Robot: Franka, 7 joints.
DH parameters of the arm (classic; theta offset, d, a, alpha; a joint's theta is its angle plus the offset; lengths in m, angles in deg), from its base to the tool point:
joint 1: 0 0.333 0 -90
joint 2: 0 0 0 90
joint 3: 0 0.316 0.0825 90
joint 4: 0 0 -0.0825 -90
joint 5: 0 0.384 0 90
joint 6: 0 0 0.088 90
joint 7: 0 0.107 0 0
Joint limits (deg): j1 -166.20..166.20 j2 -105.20..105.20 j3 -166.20..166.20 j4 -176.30..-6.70 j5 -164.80..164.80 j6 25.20..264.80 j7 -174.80..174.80
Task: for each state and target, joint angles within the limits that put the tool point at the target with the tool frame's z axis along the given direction. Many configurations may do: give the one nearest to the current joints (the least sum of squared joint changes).
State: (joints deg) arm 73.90 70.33 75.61 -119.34 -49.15 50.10 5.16
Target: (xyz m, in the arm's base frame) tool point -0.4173 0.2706 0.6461 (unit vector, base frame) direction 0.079 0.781 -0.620
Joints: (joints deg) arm 65.75 50.04 125.88 -109.47 -92.71 66.79 5.16
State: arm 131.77 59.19 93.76 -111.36 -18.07 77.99 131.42
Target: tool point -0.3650 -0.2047 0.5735 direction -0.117 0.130 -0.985
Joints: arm 113.31 56.67 130.18 -120.12 -49.70 74.28 131.42
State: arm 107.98 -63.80 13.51 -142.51 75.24 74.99 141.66
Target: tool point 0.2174 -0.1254 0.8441 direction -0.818 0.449 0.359
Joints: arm 91.18 -86.32 -32.62 -113.07 63.23 94.18 141.66
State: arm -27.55 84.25 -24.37 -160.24 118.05 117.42 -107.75
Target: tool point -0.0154 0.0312 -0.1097 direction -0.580 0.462 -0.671
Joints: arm 7.84 82.10 6.99 -145.55 113.63 149.83 -107.75
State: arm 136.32 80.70 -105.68 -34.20 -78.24 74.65 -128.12
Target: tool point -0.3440 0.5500 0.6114 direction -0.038 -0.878 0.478
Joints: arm 144.50 90.18 -117.01 -52.46 -81.55 50.11 -128.12
